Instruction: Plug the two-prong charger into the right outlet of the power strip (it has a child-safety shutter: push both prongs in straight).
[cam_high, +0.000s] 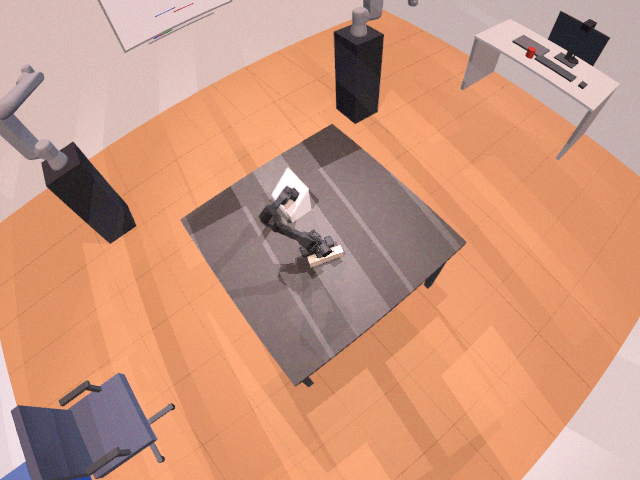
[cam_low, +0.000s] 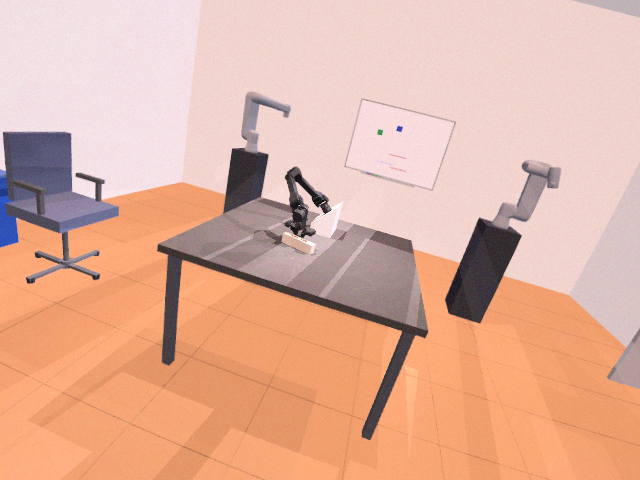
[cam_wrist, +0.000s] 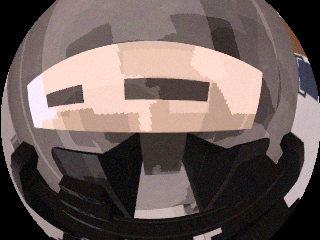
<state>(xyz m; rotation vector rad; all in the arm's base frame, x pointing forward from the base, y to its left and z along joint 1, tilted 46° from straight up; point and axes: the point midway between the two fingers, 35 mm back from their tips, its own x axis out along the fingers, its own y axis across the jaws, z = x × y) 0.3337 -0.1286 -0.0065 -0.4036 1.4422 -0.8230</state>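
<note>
Now: the two-prong charger 2 cm ahead of my gripper tip and 1 cm above it.
</note>
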